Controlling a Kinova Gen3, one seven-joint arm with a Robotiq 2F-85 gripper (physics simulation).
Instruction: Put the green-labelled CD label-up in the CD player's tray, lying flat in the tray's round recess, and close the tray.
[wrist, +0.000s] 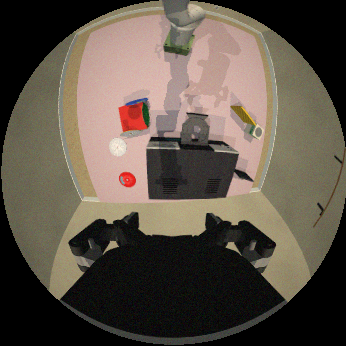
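Note:
The green disc shows as a narrow, steeply tilted dark green oval at the right side of a red box. The CD player is a dark box below centre in the wrist view, with two vent grilles on its near face. Its grey tray stands out from the far side, open, with a round recess; I see no disc in it. My gripper is open and empty, its fingers wide apart, low in the view on the near side of the player. The label text on the green disc is too small to read.
A blue disc leans at the red box's far side. A white disc and a red disc lie left of the player. A yellow piece and a small white-green item are at the right. The arm's green base is at the far side.

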